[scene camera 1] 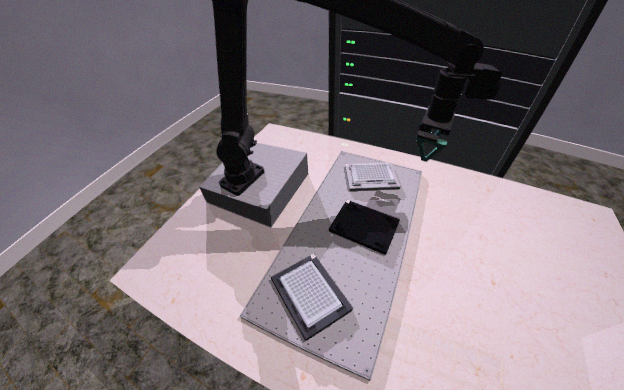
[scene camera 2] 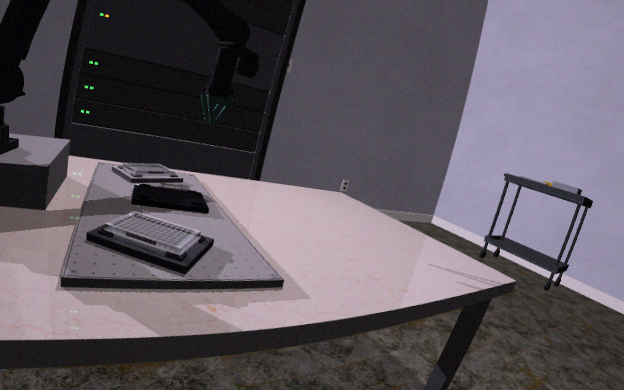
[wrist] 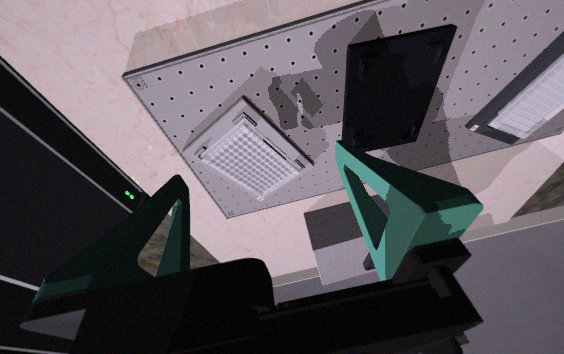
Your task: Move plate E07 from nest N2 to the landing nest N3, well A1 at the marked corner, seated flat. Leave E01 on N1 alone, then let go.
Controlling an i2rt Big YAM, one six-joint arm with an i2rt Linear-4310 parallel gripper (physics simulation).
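Note:
A clear 96-well plate (scene camera 1: 372, 173) (scene camera 2: 145, 169) (wrist: 252, 157) sits in a light grey nest (wrist: 225, 117) at the far end. Another well plate (scene camera 1: 311, 294) (scene camera 2: 155, 231) (wrist: 535, 100) sits in a dark grey nest (scene camera 1: 293, 307) (scene camera 2: 135, 255) (wrist: 495, 132) at the near end, with a white mark at one corner. Between them lies an empty black nest (scene camera 1: 365, 226) (scene camera 2: 170, 198) (wrist: 397, 95), with a white corner mark in scene camera 1. Plate and nest names are not readable. My gripper (scene camera 1: 431, 150) (scene camera 2: 212, 121) (wrist: 259, 164) is open and empty, high beyond the far plate.
The nests stand on a perforated metal board (scene camera 1: 360, 280) (scene camera 2: 170, 283) (wrist: 215, 80). The arm's base stands on a grey block (scene camera 1: 280, 160) (wrist: 335, 260) to one side. A dark server rack (scene camera 1: 380, 120) (scene camera 2: 165, 125) (wrist: 40, 150) stands behind the table, near the gripper.

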